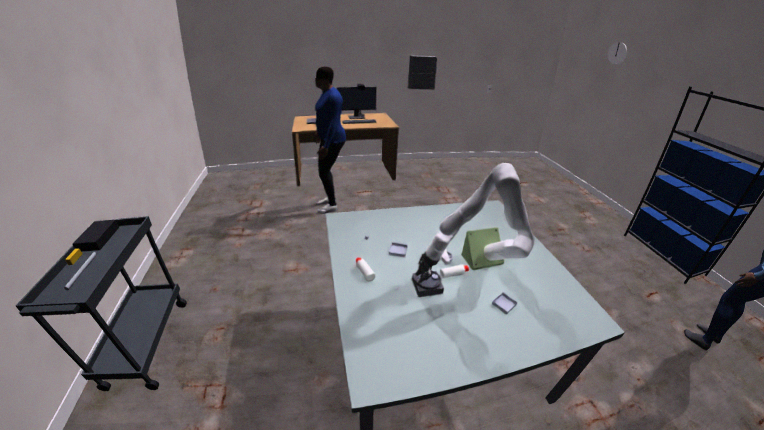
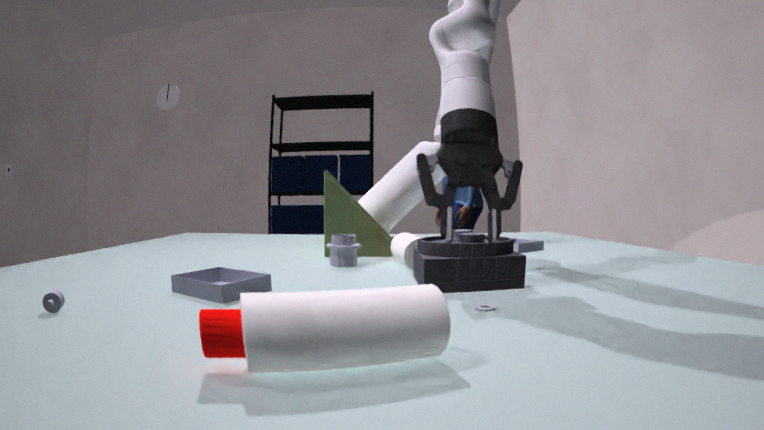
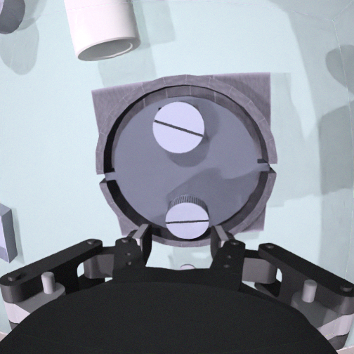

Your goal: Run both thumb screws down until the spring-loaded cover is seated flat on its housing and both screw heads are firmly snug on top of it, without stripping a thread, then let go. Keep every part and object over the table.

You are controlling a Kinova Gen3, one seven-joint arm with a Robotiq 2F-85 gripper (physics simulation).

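Pixels of known places: gripper, fingertip midpoint: point(image 1: 417, 278) point(image 2: 470, 241); arm's base, origin of the base link: point(image 1: 491, 252) point(image 2: 371, 218).
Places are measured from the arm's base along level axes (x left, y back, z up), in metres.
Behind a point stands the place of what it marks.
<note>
The dark square housing point(image 1: 428, 291) {z -0.037, x 0.171, y -0.421 m} point(image 2: 470, 273) {z -0.046, x 0.099, y -0.466 m} point(image 3: 252, 87) stands on the table, with the round grey cover point(image 3: 145, 167) inside its raised ring. Two slotted thumb screws stand up from the cover. The far screw point(image 3: 178, 137) has its head above the cover. The near screw point(image 3: 187, 227) point(image 2: 472, 237) {z -0.006, x 0.104, y -0.450 m} shows knurling on its side. How flat the cover sits cannot be told. My gripper point(image 1: 426, 274) {z -0.011, x 0.101, y -0.454 m} point(image 2: 470, 238) {z -0.011, x 0.101, y -0.454 m} point(image 3: 180, 236) points down with its fingers parted. The fingertips are low at the housing ring, one on each side of the near screw, with visible gaps.
White bottles with red caps lie left of the housing point(image 1: 366, 270) {z -0.020, x -0.008, y -0.684 m} point(image 2: 342, 328) {z -0.035, x -0.036, y -0.707 m} and behind it point(image 1: 453, 271) {z -0.025, x 0.075, y -0.255 m} point(image 2: 403, 247) {z -0.032, x 0.039, y -0.301 m} point(image 3: 102, 30). Also on the table are a green wedge point(image 1: 481, 245) {z 0.033, x -0.030, y -0.054 m} point(image 2: 347, 227) {z -0.013, x -0.048, y -0.127 m}, shallow trays point(image 1: 397, 249) {z -0.067, x -0.202, y -0.475 m} point(image 1: 504, 303) {z -0.067, x 0.306, y -0.068 m}, a flanged part point(image 2: 343, 254) {z -0.048, x -0.051, y -0.254 m} and a small washer point(image 2: 478, 308) {z -0.066, x 0.086, y -0.553 m}.
</note>
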